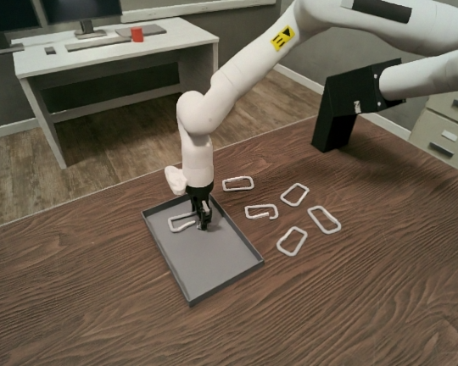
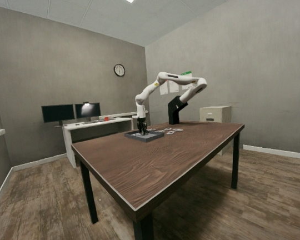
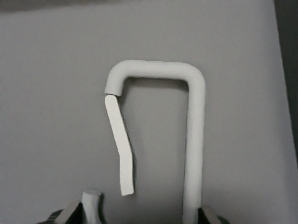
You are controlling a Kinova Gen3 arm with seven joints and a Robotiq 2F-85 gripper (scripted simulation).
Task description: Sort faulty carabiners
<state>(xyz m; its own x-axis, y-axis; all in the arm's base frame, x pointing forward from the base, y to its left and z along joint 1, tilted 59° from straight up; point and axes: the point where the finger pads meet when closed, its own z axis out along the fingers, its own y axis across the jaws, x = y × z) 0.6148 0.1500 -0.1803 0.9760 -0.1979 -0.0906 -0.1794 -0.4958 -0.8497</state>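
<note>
Right now my hand is 60 mm to the right of the grey tray, 40 mm short of it and 10 mm above it.
</note>
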